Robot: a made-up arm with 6 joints. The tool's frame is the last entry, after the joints.
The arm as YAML. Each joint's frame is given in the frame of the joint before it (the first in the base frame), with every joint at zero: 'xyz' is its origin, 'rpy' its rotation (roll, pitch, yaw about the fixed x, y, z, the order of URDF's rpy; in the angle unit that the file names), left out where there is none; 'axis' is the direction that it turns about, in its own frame. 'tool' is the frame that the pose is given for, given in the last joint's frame.
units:
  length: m
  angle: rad
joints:
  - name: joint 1
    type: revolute
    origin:
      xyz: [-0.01, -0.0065, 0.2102]
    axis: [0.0, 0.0, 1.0]
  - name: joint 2
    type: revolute
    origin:
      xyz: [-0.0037, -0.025, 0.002]
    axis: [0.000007, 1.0, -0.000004]
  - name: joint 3
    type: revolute
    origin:
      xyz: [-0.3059, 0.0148, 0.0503]
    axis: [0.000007, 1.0, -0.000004]
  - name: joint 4
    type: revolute
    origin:
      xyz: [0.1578, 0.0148, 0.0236]
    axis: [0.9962, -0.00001, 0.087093]
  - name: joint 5
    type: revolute
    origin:
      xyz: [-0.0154, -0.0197, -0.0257]
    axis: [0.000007, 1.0, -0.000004]
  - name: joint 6
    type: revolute
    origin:
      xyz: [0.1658, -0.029, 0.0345]
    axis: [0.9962, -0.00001, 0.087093]
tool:
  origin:
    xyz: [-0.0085, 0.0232, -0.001]
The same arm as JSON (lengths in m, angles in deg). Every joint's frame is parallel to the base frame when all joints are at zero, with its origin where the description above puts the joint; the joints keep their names.
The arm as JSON. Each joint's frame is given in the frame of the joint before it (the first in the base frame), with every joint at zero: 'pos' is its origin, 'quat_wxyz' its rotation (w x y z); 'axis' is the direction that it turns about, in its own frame. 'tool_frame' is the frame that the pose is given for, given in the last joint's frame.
{"length_unit": "m", "angle_unit": "deg", "joints": [{"joint": "joint 1", "pos": [-0.01, -0.0065, 0.2102], "quat_wxyz": [1.0, 0.0, 0.0, 0.0], "axis": "+z"}, {"joint": "joint 2", "pos": [-0.0037, -0.025, 0.002], "quat_wxyz": [1.0, 0.0, 0.0, 0.0], "axis": "+y"}, {"joint": "joint 3", "pos": [-0.3059, 0.0148, 0.0503], "quat_wxyz": [1.0, 0.0, 0.0, 0.0], "axis": "+y"}, {"joint": "joint 4", "pos": [0.1578, 0.0148, 0.0236], "quat_wxyz": [1.0, 0.0, 0.0, 0.0], "axis": [0.9962, 0.0, 0.0871]}, {"joint": "joint 5", "pos": [-0.0154, -0.0197, -0.0257], "quat_wxyz": [1.0, 0.0, 0.0, 0.0], "axis": "+y"}, {"joint": "joint 6", "pos": [0.1658, -0.029, 0.0345], "quat_wxyz": [1.0, 0.0, 0.0, 0.0], "axis": [0.9962, 0.0, 0.0871]}], "tool_frame": {"pos": [-0.0085, 0.0232, -0.001], "quat_wxyz": [1.0, 0.0, 0.0, 0.0]}}
